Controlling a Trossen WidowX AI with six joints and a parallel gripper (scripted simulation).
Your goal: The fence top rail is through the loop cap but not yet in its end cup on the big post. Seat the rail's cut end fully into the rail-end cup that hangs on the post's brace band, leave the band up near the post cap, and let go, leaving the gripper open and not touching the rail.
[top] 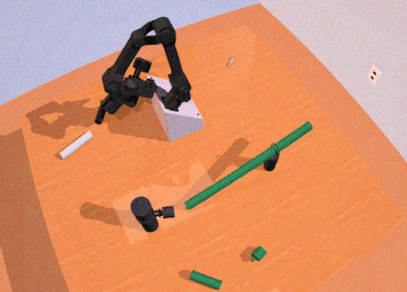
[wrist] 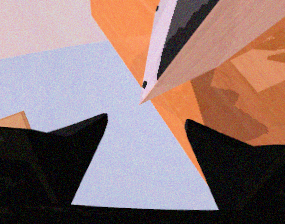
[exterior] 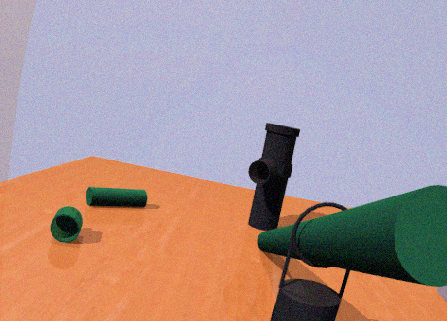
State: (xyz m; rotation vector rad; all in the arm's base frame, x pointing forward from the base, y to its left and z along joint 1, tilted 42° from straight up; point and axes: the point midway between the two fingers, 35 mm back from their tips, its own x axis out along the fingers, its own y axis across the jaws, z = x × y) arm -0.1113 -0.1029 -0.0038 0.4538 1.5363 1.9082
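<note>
Right now my gripper tip is 52 cm short of the dark rail-end cup, 9 cm to the left of it and 10 cm above it. Round my gripper tip: metal bolt: 14 cm behind, 46 cm to the left, 21 cm below; short dark tube: 6 cm behind, 21 cm to the right, 20 cm below; white-grey tube: 6 cm ahead, 36 cm to the right, 20 cm below.
</note>
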